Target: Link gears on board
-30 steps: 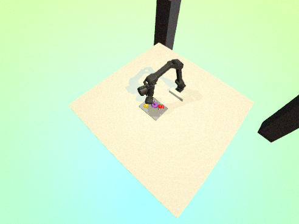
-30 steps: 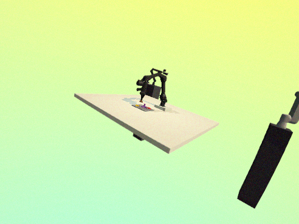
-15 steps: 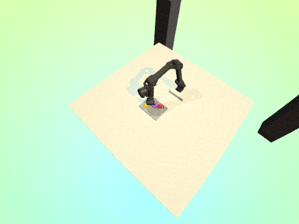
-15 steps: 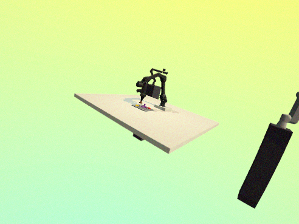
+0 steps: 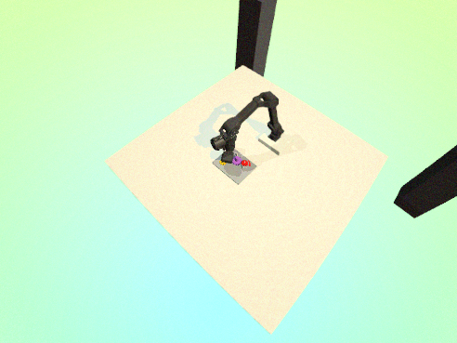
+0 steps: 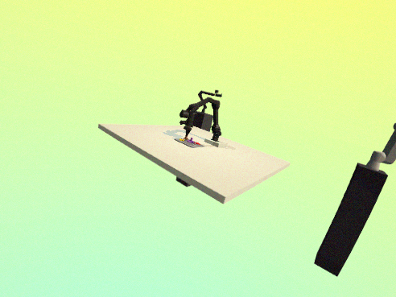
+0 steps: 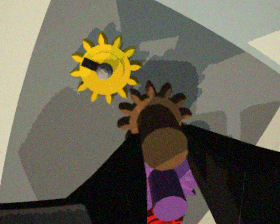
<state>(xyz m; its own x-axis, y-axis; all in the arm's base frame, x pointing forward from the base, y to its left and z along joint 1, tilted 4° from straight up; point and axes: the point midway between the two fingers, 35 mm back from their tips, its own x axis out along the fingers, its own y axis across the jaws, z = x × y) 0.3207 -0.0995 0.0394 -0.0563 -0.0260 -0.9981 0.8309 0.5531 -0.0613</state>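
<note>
My gripper tip is 40 mm short of the yellow gear, 10 mm to the left of it and 40 mm above it. Round my gripper tip: red gear (50 mm behind, 90 mm to the left, 40 mm below); purple gear (30 mm behind, 40 mm to the left, 30 mm below); brown gear (10 mm below).
</note>
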